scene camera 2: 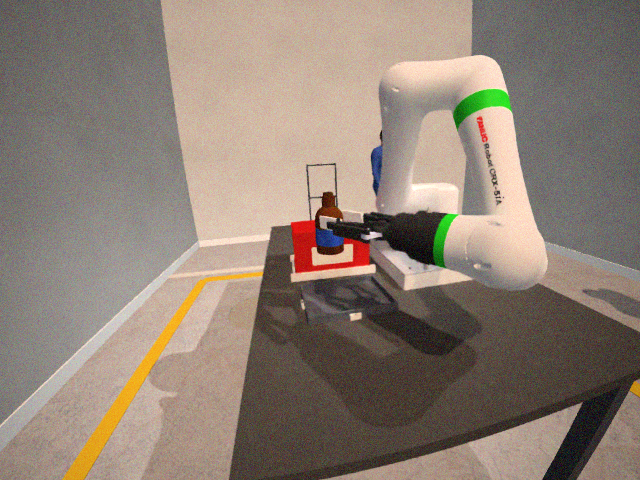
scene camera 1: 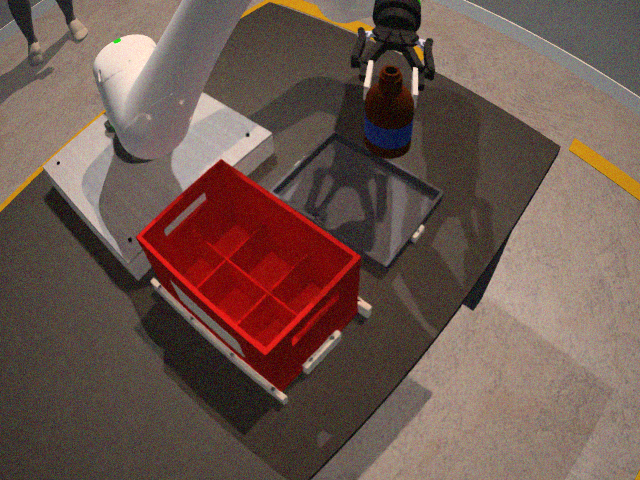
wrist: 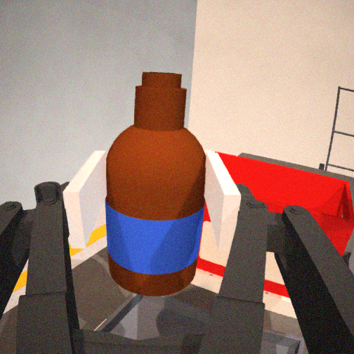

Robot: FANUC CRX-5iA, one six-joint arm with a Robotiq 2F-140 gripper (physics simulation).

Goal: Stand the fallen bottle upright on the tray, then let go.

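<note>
My gripper is there in the pictures, and it also appears in the wrist view and in scene camera 2. The pictures show me a brown bottle as well.
</note>
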